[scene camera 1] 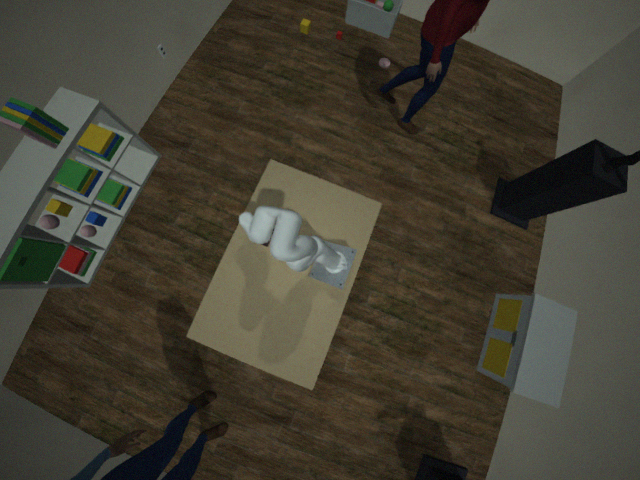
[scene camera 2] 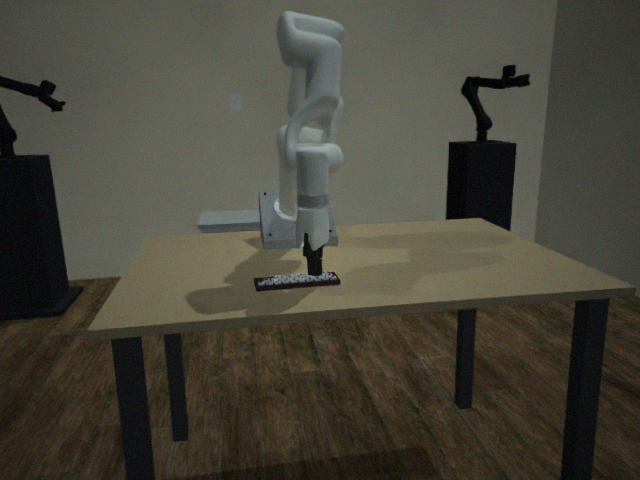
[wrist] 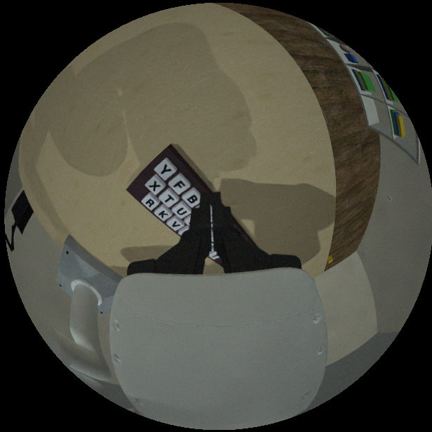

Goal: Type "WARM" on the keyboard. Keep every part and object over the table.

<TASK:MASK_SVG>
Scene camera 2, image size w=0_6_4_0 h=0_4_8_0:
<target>my gripper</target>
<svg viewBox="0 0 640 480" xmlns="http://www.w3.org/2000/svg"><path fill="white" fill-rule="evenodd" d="M297 205L296 248L299 250L303 248L303 256L307 259L308 275L320 276L322 274L322 259L320 258L323 256L323 247L329 240L327 209L329 205L315 208Z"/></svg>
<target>dark keyboard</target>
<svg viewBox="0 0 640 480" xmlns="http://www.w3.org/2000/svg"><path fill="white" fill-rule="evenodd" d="M340 279L335 272L325 271L320 276L300 273L298 275L287 274L254 278L256 291L339 285Z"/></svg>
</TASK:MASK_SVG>
